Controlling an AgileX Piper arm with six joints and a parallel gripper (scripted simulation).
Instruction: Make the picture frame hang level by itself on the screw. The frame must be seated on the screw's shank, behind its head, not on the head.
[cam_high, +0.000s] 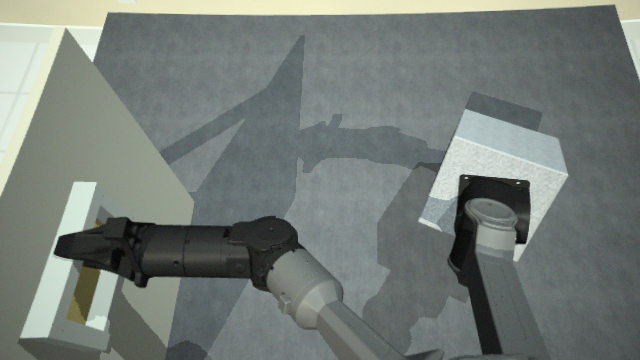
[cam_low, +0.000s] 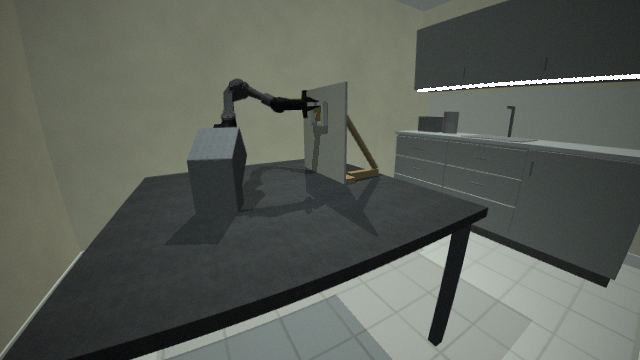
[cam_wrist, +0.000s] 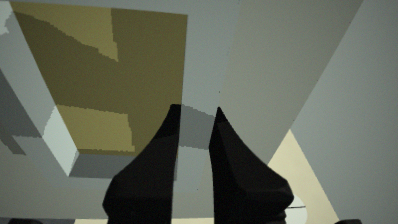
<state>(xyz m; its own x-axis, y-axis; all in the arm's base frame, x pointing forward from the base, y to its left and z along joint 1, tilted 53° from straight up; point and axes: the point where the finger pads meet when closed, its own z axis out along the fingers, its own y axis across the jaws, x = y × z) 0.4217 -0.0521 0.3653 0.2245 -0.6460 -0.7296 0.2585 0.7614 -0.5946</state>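
The picture frame lies 10 mm ahead of my hand, 10 mm to the left of it and 50 mm below it. Also, from my hand: grey wall panel 30 mm ahead, 160 mm below.
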